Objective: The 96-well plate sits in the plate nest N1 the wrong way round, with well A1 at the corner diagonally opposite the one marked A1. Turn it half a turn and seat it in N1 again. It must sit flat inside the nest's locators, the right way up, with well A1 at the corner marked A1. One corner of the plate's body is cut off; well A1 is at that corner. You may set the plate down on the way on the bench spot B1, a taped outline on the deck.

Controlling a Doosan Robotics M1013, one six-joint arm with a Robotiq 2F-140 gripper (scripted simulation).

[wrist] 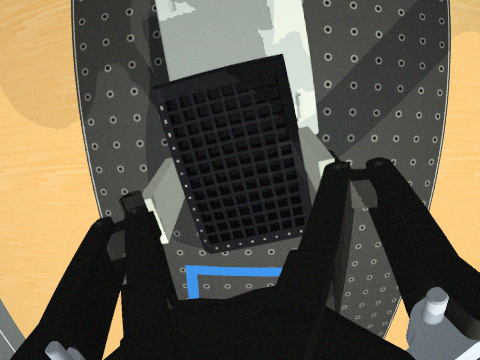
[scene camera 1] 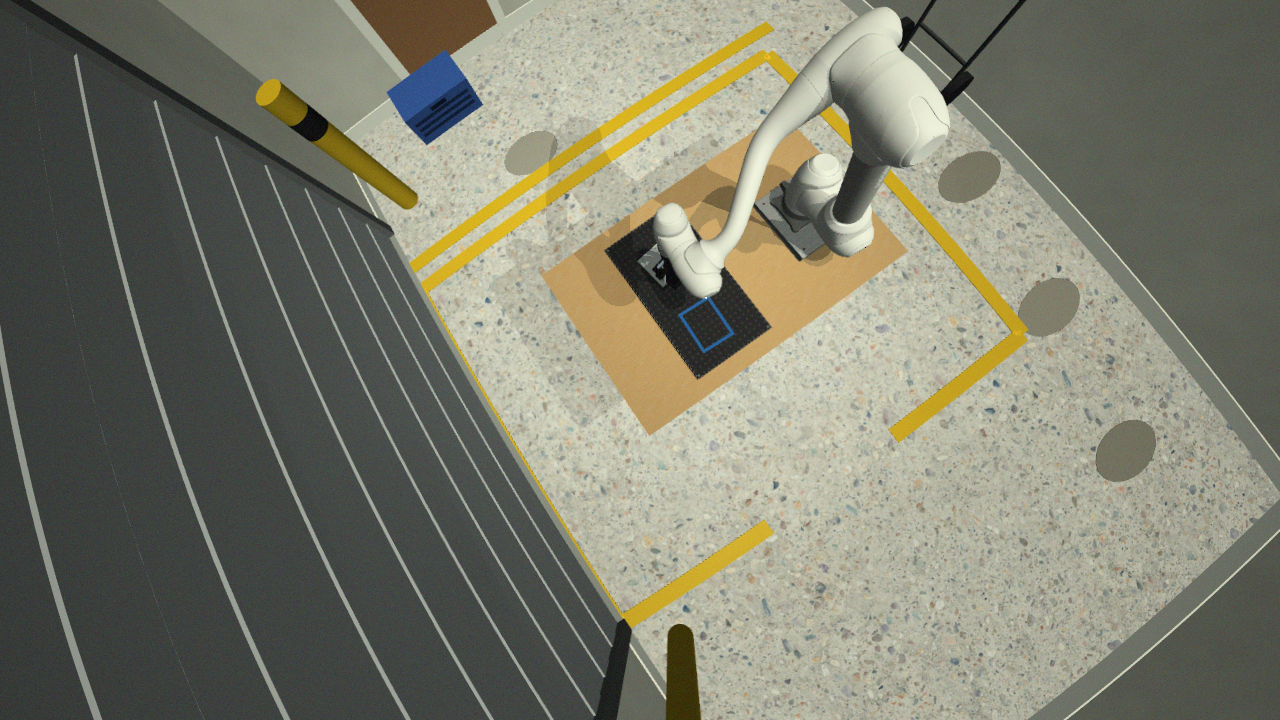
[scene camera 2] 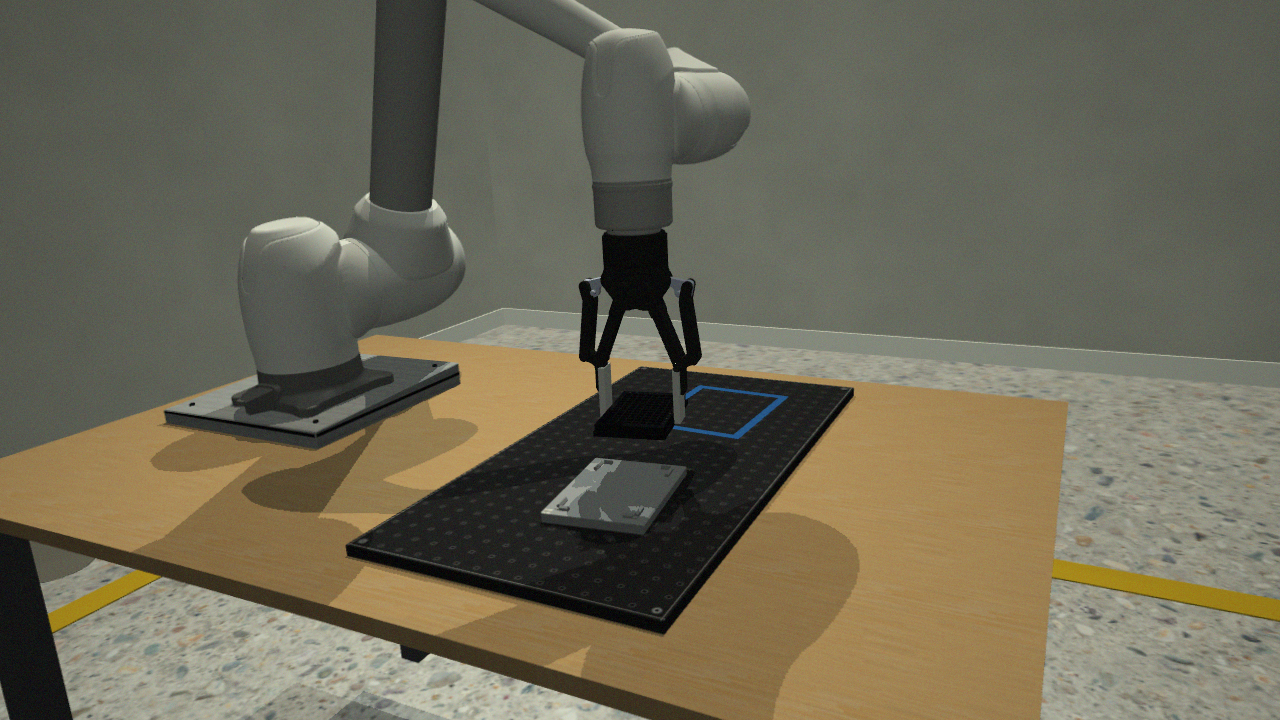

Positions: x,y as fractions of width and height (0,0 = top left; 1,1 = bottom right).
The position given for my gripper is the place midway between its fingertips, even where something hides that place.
Note:
I see my gripper (scene camera 2: 0.50,0.58), a black 96-well plate (scene camera 2: 0.50,0.58) and a grey plate nest N1 (scene camera 2: 0.47,0.69).
The black 96-well plate shows as well in the wrist view (wrist: 0.51,0.47). My gripper shows as well in the wrist view (wrist: 0.50,0.45). The grey plate nest N1 is seen too in the wrist view (wrist: 0.40,0.12).

